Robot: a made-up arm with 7 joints. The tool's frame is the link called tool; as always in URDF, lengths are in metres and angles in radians. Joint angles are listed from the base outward.
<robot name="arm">
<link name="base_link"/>
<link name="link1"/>
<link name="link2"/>
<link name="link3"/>
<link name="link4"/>
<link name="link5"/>
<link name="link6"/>
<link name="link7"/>
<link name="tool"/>
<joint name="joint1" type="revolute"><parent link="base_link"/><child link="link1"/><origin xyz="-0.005 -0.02 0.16"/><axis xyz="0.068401 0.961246 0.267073"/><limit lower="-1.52" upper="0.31"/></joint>
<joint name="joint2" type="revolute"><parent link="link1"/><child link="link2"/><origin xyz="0.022 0.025 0.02"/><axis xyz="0.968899 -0.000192 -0.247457"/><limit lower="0" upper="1.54"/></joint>
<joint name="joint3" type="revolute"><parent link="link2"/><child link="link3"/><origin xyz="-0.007 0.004 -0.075"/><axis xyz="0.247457 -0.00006 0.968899"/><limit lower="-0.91" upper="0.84"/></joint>
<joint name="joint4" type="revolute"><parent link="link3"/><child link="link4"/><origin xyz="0.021 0.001 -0.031"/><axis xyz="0.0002 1 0.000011"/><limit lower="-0.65" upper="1.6"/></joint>
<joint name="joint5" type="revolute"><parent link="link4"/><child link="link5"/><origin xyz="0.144 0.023 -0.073"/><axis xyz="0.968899 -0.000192 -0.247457"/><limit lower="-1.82" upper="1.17"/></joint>
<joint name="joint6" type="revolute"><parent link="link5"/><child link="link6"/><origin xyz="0.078 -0.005 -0.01"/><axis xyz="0.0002 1 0.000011"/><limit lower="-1.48" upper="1.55"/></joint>
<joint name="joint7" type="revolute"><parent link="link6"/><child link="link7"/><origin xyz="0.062 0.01 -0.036"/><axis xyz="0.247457 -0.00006 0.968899"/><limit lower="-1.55" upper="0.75"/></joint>
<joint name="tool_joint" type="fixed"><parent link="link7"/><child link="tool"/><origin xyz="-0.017 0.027 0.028" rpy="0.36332 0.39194 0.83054"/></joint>
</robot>
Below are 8 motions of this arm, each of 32 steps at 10 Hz.
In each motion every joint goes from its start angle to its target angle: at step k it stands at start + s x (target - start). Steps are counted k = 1, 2, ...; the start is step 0. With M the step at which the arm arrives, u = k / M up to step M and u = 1 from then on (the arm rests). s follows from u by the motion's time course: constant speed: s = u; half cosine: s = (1 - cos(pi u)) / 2; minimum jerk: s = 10 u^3 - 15 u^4 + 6 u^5.
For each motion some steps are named. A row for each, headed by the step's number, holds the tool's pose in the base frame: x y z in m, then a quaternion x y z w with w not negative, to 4 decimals.
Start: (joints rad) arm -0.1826 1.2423 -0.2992 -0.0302 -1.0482 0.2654 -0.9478
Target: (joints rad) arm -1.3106 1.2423 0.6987 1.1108 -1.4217 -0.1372 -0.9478
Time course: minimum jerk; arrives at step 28
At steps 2, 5, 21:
2: 0.3610 0.1219 0.0486 0.1742 0.3806 -0.1952 0.8870
5: 0.3680 0.1349 0.0732 0.1706 0.3480 -0.1700 0.9060
21: 0.1790 0.3748 0.3018 -0.3247 -0.4075 0.1887 0.8324

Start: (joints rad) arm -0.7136 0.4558 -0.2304 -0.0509 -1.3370 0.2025 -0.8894
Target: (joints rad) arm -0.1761 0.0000 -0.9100 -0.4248 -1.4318 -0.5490 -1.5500
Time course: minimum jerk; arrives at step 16
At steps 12, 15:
12: 0.3027 -0.2098 0.1358 -0.5706 -0.2237 -0.5275 0.5883
15: 0.2920 -0.2173 0.1419 -0.6040 -0.2654 -0.5065 0.5551

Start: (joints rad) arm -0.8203 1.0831 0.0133 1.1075 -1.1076 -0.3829 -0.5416
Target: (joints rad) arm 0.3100 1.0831 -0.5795 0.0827 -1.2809 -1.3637 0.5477
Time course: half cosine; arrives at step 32
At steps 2, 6, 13, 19, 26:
2: 0.2408 0.3372 0.1693 -0.0443 -0.0277 0.4665 0.8830
6: 0.2500 0.3266 0.1636 -0.0172 -0.0371 0.4811 0.8757
13: 0.2747 0.2773 0.1094 0.0258 -0.0592 0.5074 0.8593
19: 0.2592 0.2141 0.0142 -0.0199 -0.0326 0.5343 0.8444
26: 0.1949 0.1489 -0.0689 -0.1164 0.0526 0.5997 0.7899

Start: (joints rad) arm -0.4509 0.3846 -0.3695 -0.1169 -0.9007 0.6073 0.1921
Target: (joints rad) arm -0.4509 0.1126 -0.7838 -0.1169 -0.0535 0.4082 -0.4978
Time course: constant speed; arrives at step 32
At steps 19, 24, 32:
19: 0.3177 -0.1399 0.0926 0.1593 0.2649 -0.1303 0.9420
24: 0.3097 -0.1628 0.0973 0.1900 0.2163 -0.1931 0.9380
32: 0.2928 -0.1999 0.1096 0.2410 0.1332 -0.2923 0.9158

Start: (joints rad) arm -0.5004 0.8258 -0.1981 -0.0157 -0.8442 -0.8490 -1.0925
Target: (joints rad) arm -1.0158 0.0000 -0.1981 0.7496 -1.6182 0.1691 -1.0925
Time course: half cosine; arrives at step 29
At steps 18, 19, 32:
18: 0.4158 -0.0004 0.0968 -0.3795 -0.0222 -0.2730 0.8837
19: 0.4149 -0.0157 0.0891 -0.4107 0.0051 -0.2888 0.8648
32: 0.3917 -0.1109 0.0610 -0.5501 0.1492 -0.3873 0.7246

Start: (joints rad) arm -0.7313 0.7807 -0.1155 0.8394 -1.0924 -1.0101 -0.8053
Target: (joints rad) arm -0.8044 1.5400 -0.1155 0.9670 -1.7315 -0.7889 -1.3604
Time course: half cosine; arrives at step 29
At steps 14, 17, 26, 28, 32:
14: 0.2634 0.3193 0.2236 0.0842 -0.3242 0.2235 0.9153
17: 0.2405 0.3376 0.2580 0.1106 -0.3467 0.2178 0.9056
26: 0.1836 0.3604 0.3330 0.1683 -0.4026 0.1979 0.8777
28: 0.1794 0.3612 0.3381 0.1724 -0.4068 0.1961 0.8754
32: 0.1789 0.3612 0.3387 0.1730 -0.4073 0.1958 0.8751

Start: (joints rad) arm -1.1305 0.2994 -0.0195 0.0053 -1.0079 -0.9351 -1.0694
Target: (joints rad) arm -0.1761 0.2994 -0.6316 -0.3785 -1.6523 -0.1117 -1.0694
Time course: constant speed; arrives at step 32
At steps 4, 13, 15, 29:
4: 0.3285 0.0203 0.3496 -0.2644 -0.5885 -0.2200 0.7317
13: 0.3683 -0.0361 0.2596 -0.3462 -0.3751 -0.3209 0.7978
15: 0.3720 -0.0491 0.2371 -0.3670 -0.3244 -0.3403 0.8026
29: 0.3373 -0.1385 0.0850 -0.5330 0.0225 -0.4399 0.7224

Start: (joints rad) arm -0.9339 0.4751 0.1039 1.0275 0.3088 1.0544 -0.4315
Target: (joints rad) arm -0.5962 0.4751 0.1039 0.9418 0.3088 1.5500 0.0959
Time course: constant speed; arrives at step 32
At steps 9, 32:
9: 0.2933 0.1867 0.0311 0.3802 0.7016 0.3659 0.4789
32: 0.2411 0.1888 -0.0111 0.4891 0.7410 0.4267 0.1721

